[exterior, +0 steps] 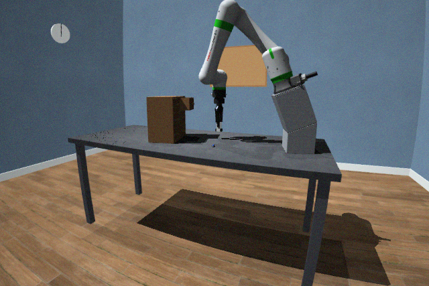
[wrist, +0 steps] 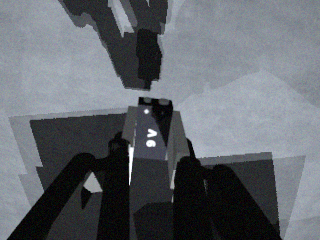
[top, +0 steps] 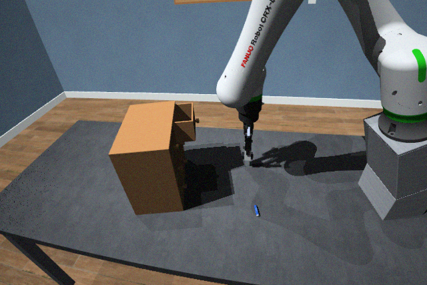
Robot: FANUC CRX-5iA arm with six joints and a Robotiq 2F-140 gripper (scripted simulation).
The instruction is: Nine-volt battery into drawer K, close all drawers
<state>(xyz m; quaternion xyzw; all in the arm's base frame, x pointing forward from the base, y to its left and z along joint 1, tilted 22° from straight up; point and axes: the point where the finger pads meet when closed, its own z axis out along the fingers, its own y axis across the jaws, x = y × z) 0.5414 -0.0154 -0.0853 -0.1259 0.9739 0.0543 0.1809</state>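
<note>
My gripper is now 260 mm short of the drawer marked K, 110 mm to the right of it and 140 mm below it. Also, from my hand: blue cylinder 100 mm behind, 210 mm to the left, 80 mm below; then nine-volt battery 10 mm behind, 20 mm below.
</note>
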